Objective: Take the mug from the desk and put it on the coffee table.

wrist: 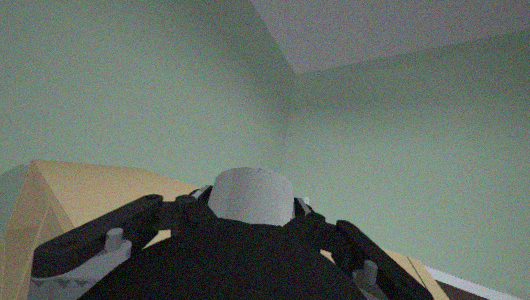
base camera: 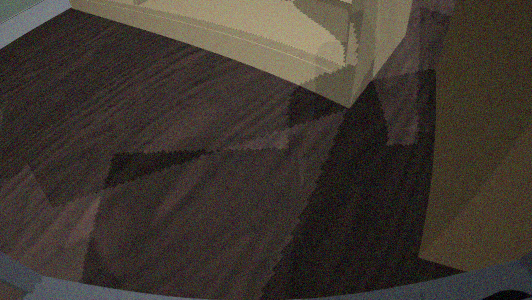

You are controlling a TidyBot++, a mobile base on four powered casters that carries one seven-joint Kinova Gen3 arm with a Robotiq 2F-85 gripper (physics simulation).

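Frame: origin at the arm's base, x left, y back, z up, level; centimetres.
Seen in the pictures: gripper, fingertip midpoint: (wrist: 252, 201).
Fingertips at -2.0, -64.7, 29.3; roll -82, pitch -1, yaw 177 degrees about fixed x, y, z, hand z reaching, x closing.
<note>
Pixels of each thing's top centre, then the offset from my fingertips to it, as dx, dy, dz. "*": a spot on its surface instead. Level surfaces: height alone.
- mug at a spot on its surface: (wrist: 250, 200) * +0.4, +4.3, +0.9
- light wooden piece at a spot on its surface: (wrist: 115, 187) * +34.5, -31.5, -8.0
- brownish-yellow panel at a spot on its surface: (base camera: 480, 125) * -18.5, +36.9, -52.6
- dark wood floor at its surface level: dz -69.0
The mug (wrist: 250, 200) is a pale grey, rounded shape at the lower middle of the wrist view. Its open top does not show, and its lower part is hidden behind the gripper's black body. My gripper (wrist: 252, 201) is shut on the mug, with one fingertip on each side of it. The gripper and the mug do not show in the base camera view. I cannot tell which of the wooden pieces in view, if any, is the coffee table or the desk.
A light wooden piece (wrist: 115, 187) stands at the left in the wrist view, with green walls behind. In the base camera view a cream furniture unit (base camera: 220, 50) stands at the top, and a brownish-yellow panel (base camera: 480, 125) rises close on the right. Shadows fall across the dark wood floor (base camera: 165, 115).
</note>
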